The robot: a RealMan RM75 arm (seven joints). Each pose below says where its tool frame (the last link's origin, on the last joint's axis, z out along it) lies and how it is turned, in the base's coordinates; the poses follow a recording.
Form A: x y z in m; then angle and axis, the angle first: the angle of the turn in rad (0 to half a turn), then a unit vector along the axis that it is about.
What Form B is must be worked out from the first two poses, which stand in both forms.
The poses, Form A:
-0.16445 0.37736 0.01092 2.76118 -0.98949 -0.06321 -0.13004
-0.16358 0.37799 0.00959 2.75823 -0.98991 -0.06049 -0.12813
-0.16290 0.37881 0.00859 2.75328 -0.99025 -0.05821 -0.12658
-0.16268 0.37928 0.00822 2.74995 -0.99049 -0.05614 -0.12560
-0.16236 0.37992 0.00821 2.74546 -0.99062 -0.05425 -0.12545
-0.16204 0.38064 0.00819 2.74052 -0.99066 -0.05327 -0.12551
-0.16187 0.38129 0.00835 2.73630 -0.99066 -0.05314 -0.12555
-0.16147 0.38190 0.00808 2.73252 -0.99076 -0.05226 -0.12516
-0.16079 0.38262 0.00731 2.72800 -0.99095 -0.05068 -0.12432
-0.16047 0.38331 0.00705 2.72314 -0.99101 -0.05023 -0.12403
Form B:
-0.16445 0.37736 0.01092 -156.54 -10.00 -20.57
-0.16358 0.37799 0.00959 -156.44 -9.56 -20.25
-0.16290 0.37881 0.00859 -156.21 -9.18 -19.97
-0.16268 0.37928 0.00822 -156.06 -8.85 -19.79
-0.16236 0.37992 0.00821 -155.83 -8.53 -19.73
-0.16204 0.38064 0.00819 -155.55 -8.36 -19.71
-0.16187 0.38129 0.00835 -155.31 -8.33 -19.68
-0.16147 0.38190 0.00808 -155.12 -8.18 -19.60
-0.16079 0.38262 0.00731 -154.89 -7.92 -19.43
-0.16047 0.38331 0.00705 -154.62 -7.84 -19.35

